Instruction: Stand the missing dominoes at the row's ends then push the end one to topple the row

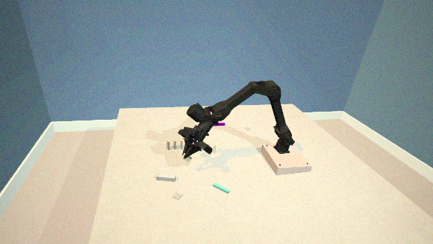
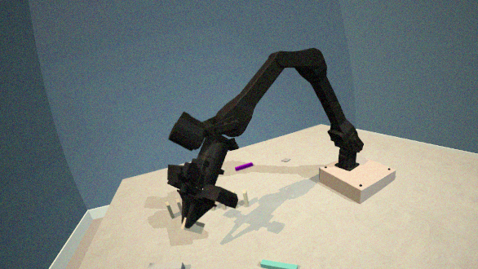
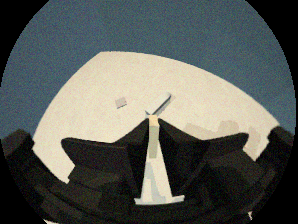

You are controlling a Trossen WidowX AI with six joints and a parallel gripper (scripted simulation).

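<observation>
Right now the grey block is 8 cm ahead of my gripper tip, 1 cm to the left of it and 9 cm below it. Round my gripper tip: purple bar 34 cm behind, 38 cm to the right, 9 cm below; teal bar 13 cm behind, 14 cm to the left, 9 cm below.
</observation>
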